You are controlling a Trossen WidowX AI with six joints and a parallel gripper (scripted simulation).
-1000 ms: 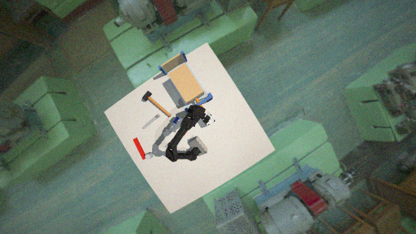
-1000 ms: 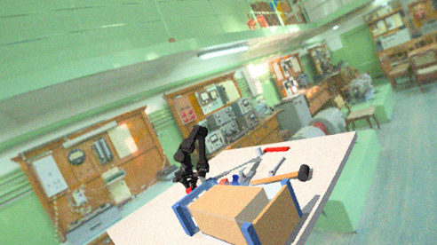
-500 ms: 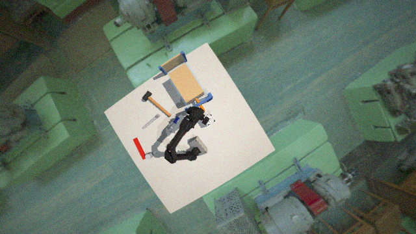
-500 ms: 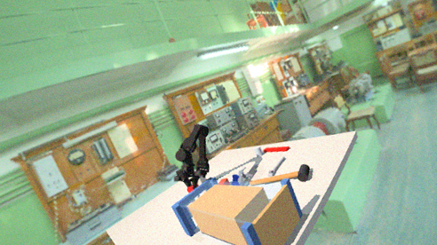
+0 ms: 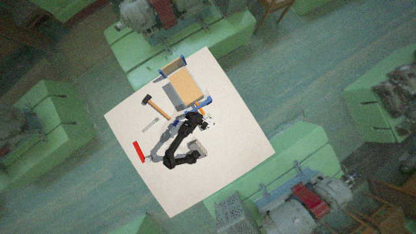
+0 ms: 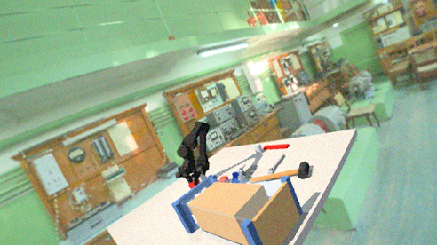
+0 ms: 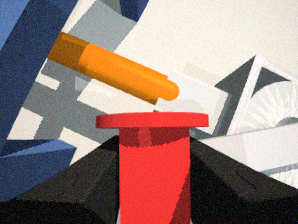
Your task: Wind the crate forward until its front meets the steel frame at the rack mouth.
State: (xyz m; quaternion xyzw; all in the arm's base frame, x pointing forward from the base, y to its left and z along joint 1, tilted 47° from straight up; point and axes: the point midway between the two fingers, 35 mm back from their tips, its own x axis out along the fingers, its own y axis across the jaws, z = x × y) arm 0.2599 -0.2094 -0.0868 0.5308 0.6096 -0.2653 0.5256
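My gripper tip is 70 mm short of the blue steel frame, 40 mm to the left of it and 30 mm above it. From my gripper tip the other things lie so: blue knob (220 mm to the left, 90 mm below, 80 mm ahead); red knob (20 mm to the left, 10 mm behind); winch (110 mm behind, 100 mm below, 40 mm to the right).
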